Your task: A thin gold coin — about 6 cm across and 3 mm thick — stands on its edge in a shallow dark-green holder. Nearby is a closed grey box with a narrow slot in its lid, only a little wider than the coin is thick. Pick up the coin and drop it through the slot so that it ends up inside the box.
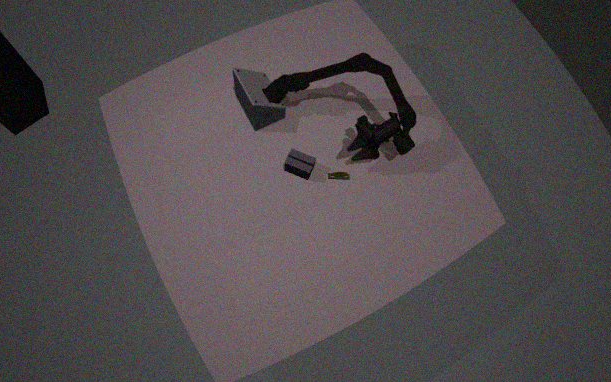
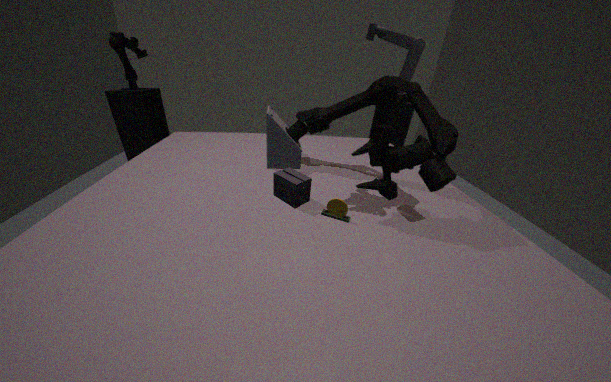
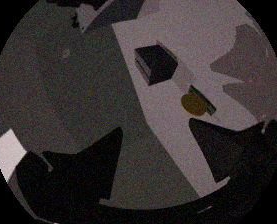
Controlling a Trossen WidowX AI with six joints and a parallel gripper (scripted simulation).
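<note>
My gripper tip is now 20 mm short of the gold coin, 30 mm to the left of it and 100 mm above it.
</note>
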